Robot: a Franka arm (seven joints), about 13 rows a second.
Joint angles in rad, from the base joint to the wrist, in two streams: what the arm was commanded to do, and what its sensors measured. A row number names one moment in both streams.
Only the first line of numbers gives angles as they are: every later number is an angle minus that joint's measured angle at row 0.
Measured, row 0: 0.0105, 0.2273, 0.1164, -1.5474, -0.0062, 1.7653, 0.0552
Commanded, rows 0 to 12: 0.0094, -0.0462, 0.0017, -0.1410, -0.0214, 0.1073, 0.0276; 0.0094, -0.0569, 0.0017, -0.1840, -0.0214, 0.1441, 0.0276; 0.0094, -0.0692, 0.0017, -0.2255, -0.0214, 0.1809, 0.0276; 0.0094, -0.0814, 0.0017, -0.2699, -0.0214, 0.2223, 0.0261; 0.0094, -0.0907, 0.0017, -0.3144, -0.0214, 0.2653, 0.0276; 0.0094, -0.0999, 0.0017, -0.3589, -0.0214, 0.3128, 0.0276; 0.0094, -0.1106, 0.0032, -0.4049, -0.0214, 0.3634, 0.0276; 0.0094, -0.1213, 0.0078, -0.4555, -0.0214, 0.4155, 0.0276; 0.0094, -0.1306, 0.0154, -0.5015, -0.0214, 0.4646, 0.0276; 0.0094, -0.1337, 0.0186, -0.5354, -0.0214, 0.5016, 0.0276; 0.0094, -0.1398, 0.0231, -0.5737, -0.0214, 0.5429, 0.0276; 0.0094, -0.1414, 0.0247, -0.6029, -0.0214, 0.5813, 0.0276; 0.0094, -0.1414, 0.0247, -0.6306, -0.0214, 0.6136, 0.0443
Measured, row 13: 0.0082, -0.0937, 0.0214, -0.5431, -0.0035, 0.5453, 0.0053
